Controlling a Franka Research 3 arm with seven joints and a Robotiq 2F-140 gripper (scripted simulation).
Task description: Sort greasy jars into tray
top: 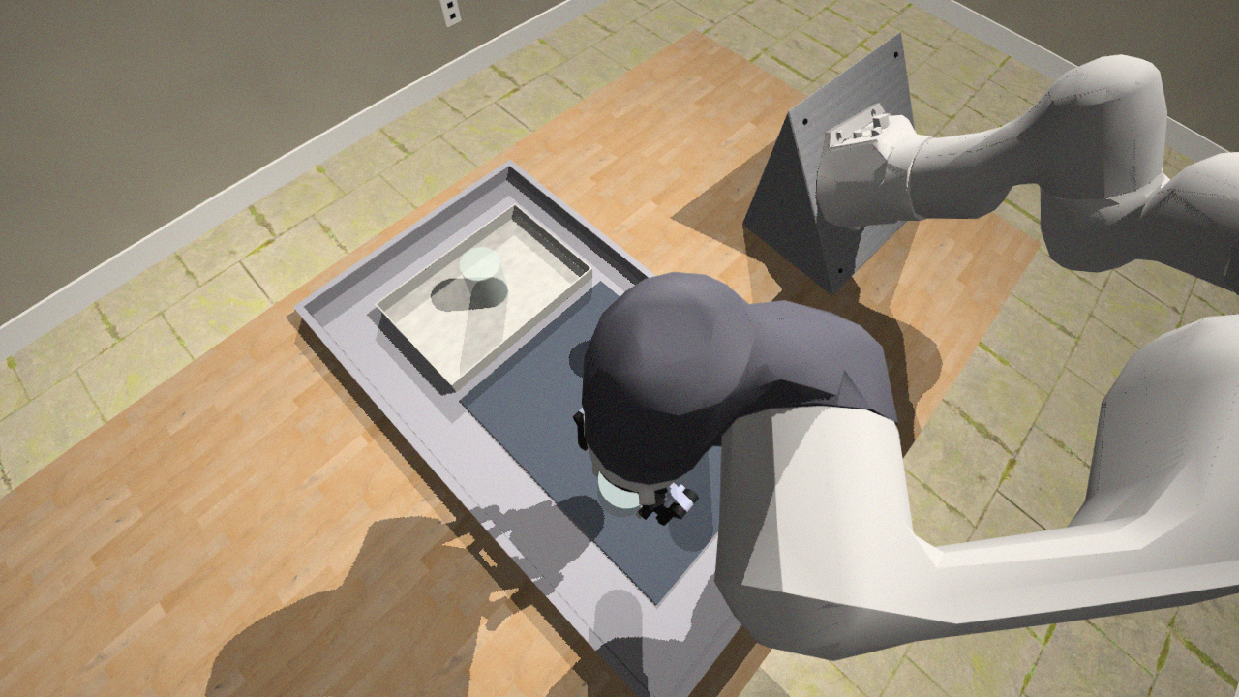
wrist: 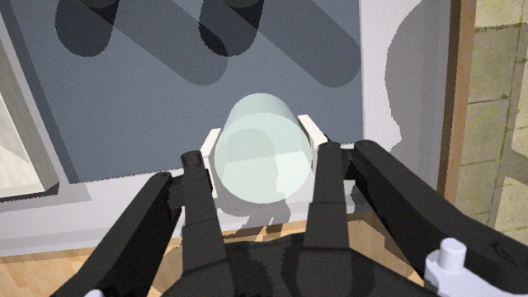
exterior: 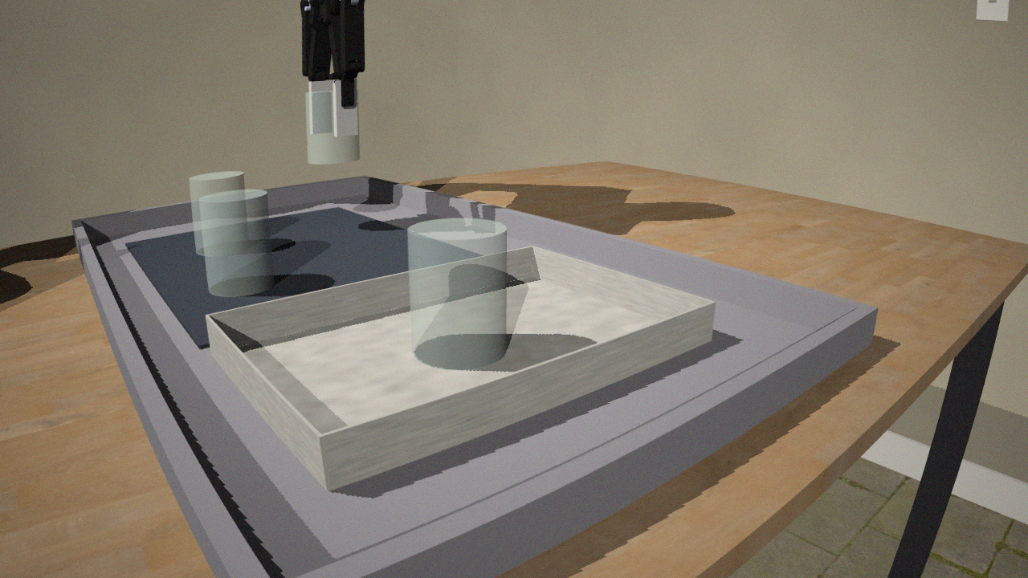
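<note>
Now: hand 390 mm to the left of the tray, 140 mm above it and 100 mm past it. From my hand the other things lie so: dark drying mat (150 mm below, 90 mm behind, 70 mm to the right); steel table top (180 mm to the right, 150 mm below, 80 mm behind).
</note>
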